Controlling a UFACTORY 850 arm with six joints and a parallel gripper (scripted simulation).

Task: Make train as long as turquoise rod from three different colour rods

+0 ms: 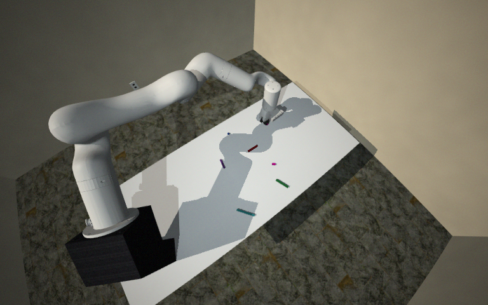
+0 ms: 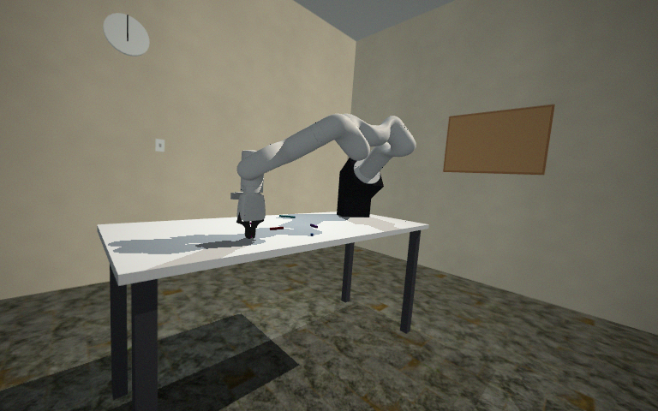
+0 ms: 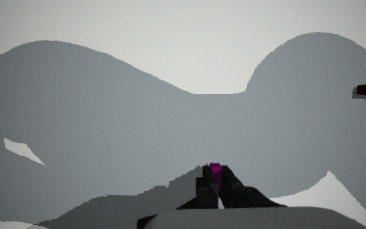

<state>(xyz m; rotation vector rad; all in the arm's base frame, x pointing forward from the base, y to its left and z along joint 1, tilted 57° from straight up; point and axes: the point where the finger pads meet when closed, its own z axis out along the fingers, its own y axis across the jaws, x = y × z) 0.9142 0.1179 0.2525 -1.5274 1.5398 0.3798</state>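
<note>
My hand is 26 cm past the blue rod, 4 cm to the right of it and 2 cm above it. Also, from my hand: red rod: 17 cm behind, 13 cm to the right, 2 cm below; then green rod: 40 cm to the right, 13 cm behind, 2 cm below; then purple rod: 38 cm behind, 13 cm to the right, 2 cm below.
</note>
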